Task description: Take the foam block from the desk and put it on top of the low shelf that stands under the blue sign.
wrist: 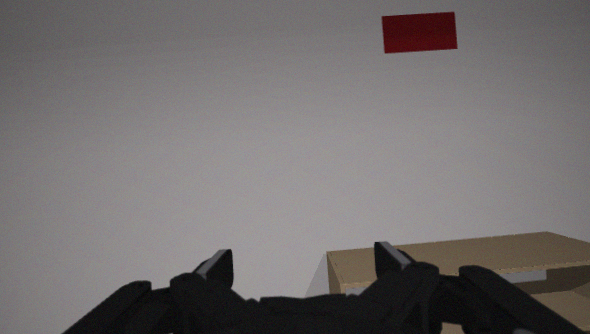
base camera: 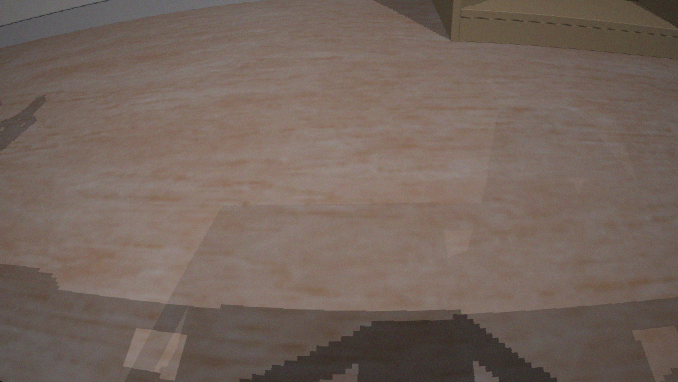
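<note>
My gripper (wrist: 303, 261) is open and empty in the wrist view, its two black fingers wide apart in front of a grey wall. The foam block, the desk and the blue sign do not show in the base camera view or the wrist view. A low wooden shelf (wrist: 450, 257) (base camera: 560, 40) stands at the lower right of the wrist view and at the top right of the base camera view. The sign (wrist: 420, 32) on the wall above it is red, not blue.
The wall (wrist: 250, 125) fills most of the wrist view. In the base camera view the wood-patterned floor (base camera: 325, 150) carries several shadows, and a pale wall base (base camera: 75, 22) runs along the top left.
</note>
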